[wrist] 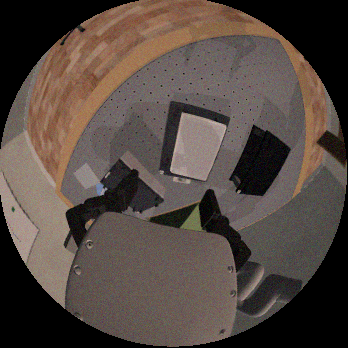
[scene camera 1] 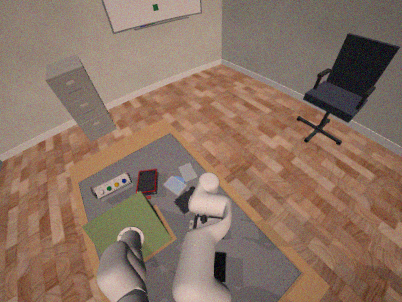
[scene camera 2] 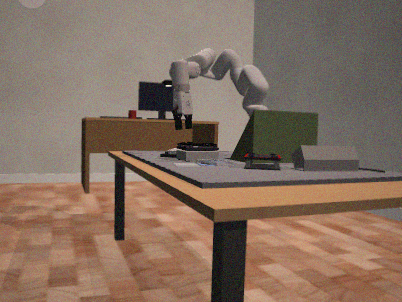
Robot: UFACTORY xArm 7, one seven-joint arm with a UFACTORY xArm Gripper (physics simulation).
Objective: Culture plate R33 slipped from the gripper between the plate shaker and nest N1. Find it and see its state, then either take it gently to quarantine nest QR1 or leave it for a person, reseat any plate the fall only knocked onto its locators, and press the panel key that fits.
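Pixels of known places: gripper, fingertip midpoint: [wrist: 170, 188] [scene camera 2: 184, 129]; arm's base, origin of the base link: [scene camera 1: 130, 238] [scene camera 2: 271, 141].
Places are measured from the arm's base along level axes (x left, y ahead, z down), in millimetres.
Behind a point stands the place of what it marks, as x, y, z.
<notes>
My gripper [scene camera 2: 183, 127] {-119, 370, -41} [wrist: 170, 188] {-119, 370, -41} is open and empty, high above the table. Below it, a pale plate [wrist: 198, 146] {-169, 363, 51} lies on a black nest [wrist: 167, 142] {-118, 394, 70}; its seating and the nest's label are unclear. A black, empty-looking nest [wrist: 262, 161] {-291, 276, 29} [scene camera 1: 220, 266] {-345, 284, 29} is at the right in the wrist view. The black-topped plate shaker [scene camera 1: 185, 201] {17, 330, 29} [scene camera 2: 198, 154] {68, 367, 55} [wrist: 131, 186] is on the other side. Beyond it, a light blue flat plate [scene camera 1: 175, 184] {169, 345, 73} with a blue patch lies beside a pale square piece [scene camera 1: 188, 172] {199, 461, 82} [wrist: 87, 175] {184, 456, 82}. Its R33 marking is not readable. The red-edged nest [scene camera 1: 147, 181] {279, 208, 44} [scene camera 2: 262, 158] {359, 246, 47} is near the key panel [scene camera 1: 112, 186] {363, -4, 15} [scene camera 2: 327, 160] {427, 35, 48}.
A tall green board [scene camera 1: 112, 217] {98, -14, -98} [scene camera 2: 285, 135] {128, 12, -28} [wrist: 192, 220] {-50, 130, 51} stands near the arm's base, beside the red-edged nest. The panel carries white, green, yellow and blue keys. A desk [scene camera 2: 142, 135] with a monitor and red cup stands behind; a chair [scene camera 1: 337, 100] is on the floor.
</notes>
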